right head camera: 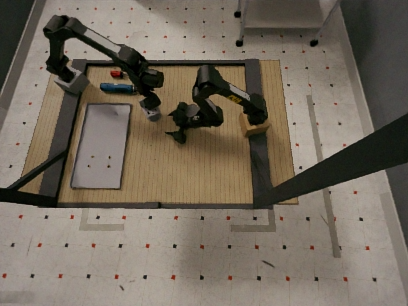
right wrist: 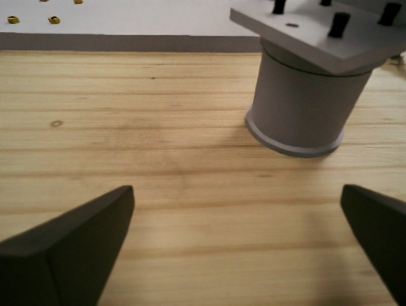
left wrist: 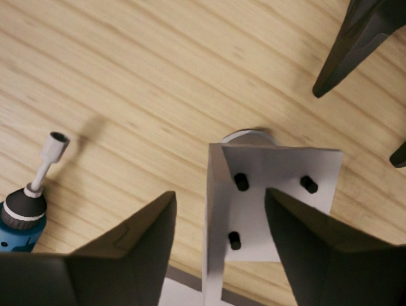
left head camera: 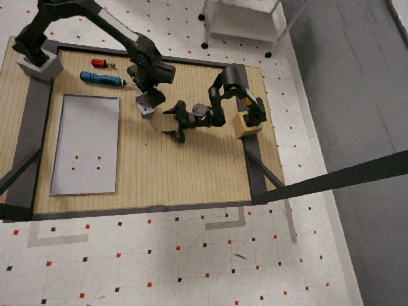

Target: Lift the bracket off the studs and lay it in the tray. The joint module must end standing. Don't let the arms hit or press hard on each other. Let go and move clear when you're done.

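Frame: origin at the left arm's base, x ahead, y left, z up, level; centimetres.
Seen in the pictures: left gripper, between the fingertips: [left wrist: 220, 198] [left head camera: 147, 96]; right gripper, between the fingertips: [right head camera: 166, 124] [right wrist: 235, 194] [left wrist: 356, 132] [left head camera: 162, 122]; left arm's base, origin of its link: [right head camera: 67, 76] [left head camera: 37, 58]; right arm's base, origin of its link: [right head camera: 255, 118] [left head camera: 250, 120].
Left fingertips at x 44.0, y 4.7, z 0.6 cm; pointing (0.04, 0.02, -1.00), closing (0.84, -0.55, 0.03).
Pixels of each thing's middle, then the offset from my left fingertips to it. "spot": a spot on its surface instead.
- grey L-shaped bracket, middle of its body: [left wrist: 278, 229] [left head camera: 147, 103] [right head camera: 149, 107] dx +1.4, dy -2.9, dz +0.2 cm
- joint module, middle of its body: [right wrist: 310, 73] [left wrist: 257, 187] dx +1.4, dy -2.9, dz -4.5 cm
- tray, middle of its body: [right wrist: 124, 8] [left head camera: 88, 141] [right head camera: 102, 142] dx -13.1, dy -25.6, dz -7.4 cm
- blue power driver, middle of its body: [left wrist: 6, 249] [left head camera: 109, 80] [right head camera: 123, 88] dx -19.2, dy +3.3, dz -6.2 cm
- red screwdriver, middle of its body: [left head camera: 103, 63] [right head camera: 120, 74] dx -26.1, dy +10.4, dz -6.7 cm
- driver's socket tip, a spot on its surface: [left wrist: 54, 147] spot: dx -8.3, dy +7.0, dz -5.5 cm
The grey L-shaped bracket [left head camera: 145, 109] [left wrist: 270, 167] [right wrist: 310, 37] sits on the studs of the joint module [right wrist: 305, 102], which stands upright on the table; dark stud ends poke up through its flat plate. My left gripper [left head camera: 154, 98] [right head camera: 149, 104] [left wrist: 220, 198] is partly open over the bracket. In the left wrist view the bracket's upright wall shows between its fingers, with nothing gripped. My right gripper [left head camera: 165, 122] [right head camera: 168, 124] [left wrist: 356, 132] [right wrist: 235, 194] is wide open and empty, low beside the module. The tray [left head camera: 90, 125] [right head camera: 104, 127] lies to the picture's left.
Several brass nuts [left head camera: 98, 158] [right wrist: 54, 20] lie in the tray. A blue power driver [left head camera: 101, 79] [right head camera: 116, 88] and a red screwdriver [left head camera: 99, 63] [right head camera: 116, 74] lie behind the tray. The driver's socket tip [left wrist: 54, 147] also shows in the left wrist view. The two grippers are close together.
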